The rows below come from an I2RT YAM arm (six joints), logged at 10 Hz.
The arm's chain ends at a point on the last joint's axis. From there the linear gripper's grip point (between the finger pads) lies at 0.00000 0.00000 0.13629 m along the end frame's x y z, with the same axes.
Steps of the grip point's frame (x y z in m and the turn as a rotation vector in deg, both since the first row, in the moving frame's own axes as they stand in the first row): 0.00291 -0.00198 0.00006 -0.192 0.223 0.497; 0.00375 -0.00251 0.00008 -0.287 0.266 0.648; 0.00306 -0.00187 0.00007 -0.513 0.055 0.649; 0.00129 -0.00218 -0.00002 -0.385 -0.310 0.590; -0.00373 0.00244 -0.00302 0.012 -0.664 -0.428; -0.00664 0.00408 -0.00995 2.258 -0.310 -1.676; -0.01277 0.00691 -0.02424 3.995 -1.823 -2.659; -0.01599 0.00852 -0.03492 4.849 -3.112 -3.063; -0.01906 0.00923 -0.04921 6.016 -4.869 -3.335; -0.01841 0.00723 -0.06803 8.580 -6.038 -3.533
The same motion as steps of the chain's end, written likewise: 0.00238 -0.00244 0.00006 -0.192 0.223 0.497; 0.00312 -0.00320 0.00008 -0.287 0.266 0.648; 0.00294 -0.00309 0.00008 -0.513 0.055 0.649; 0.00203 -0.00309 -0.00001 -0.385 -0.310 0.590; -0.00215 0.00246 -0.00301 0.012 -0.664 -0.428; -0.00582 0.00944 -0.00984 2.258 -0.310 -1.676; -0.00822 0.01630 -0.02384 3.995 -1.823 -2.659; -0.00830 0.01983 -0.03423 4.849 -3.112 -3.063; -0.00710 0.02315 -0.04797 6.016 -4.869 -3.335; -0.00351 0.02707 -0.06575 8.580 -6.038 -3.533
